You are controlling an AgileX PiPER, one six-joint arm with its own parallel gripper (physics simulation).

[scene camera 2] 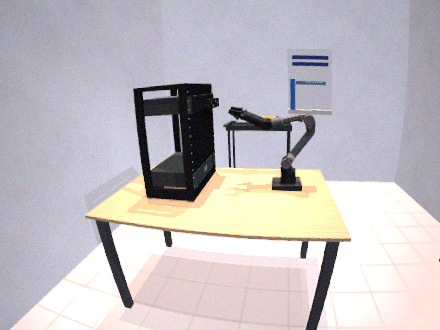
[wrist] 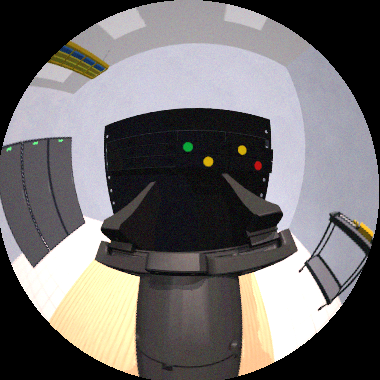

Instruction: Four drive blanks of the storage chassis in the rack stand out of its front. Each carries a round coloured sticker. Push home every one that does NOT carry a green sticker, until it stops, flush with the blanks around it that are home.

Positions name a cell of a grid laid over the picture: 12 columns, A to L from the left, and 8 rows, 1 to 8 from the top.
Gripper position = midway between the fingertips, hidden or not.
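My gripper (wrist: F4). Black rack (scene camera 2: F5), also (wrist: G5).
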